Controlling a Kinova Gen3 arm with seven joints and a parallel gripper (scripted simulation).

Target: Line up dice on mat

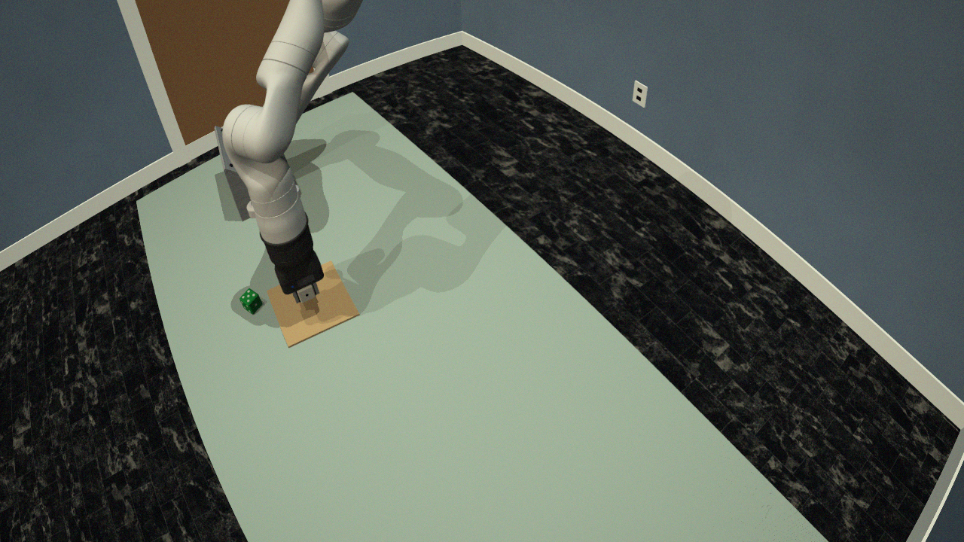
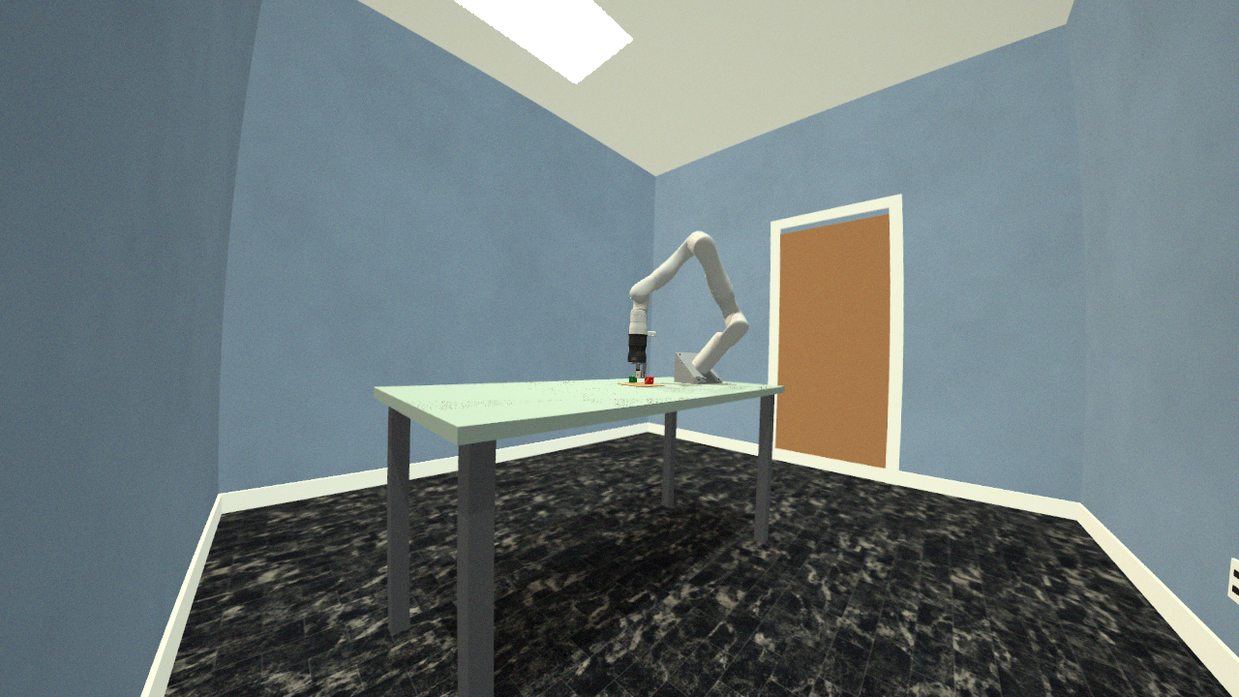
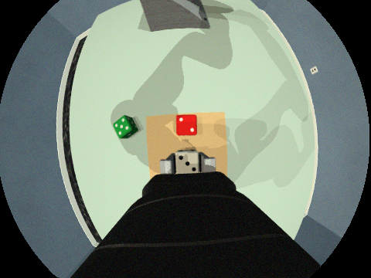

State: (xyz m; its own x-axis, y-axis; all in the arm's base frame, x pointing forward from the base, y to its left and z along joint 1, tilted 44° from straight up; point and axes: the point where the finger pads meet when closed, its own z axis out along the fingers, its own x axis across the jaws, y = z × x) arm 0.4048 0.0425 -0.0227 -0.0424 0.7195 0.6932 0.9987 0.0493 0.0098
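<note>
Right now my hand is 5 cm above the tan mat. Round my hand: green die 5 cm behind, 11 cm to the right, 3 cm below; then red die 5 cm behind, 3 cm below; then white die right at my hand.
</note>
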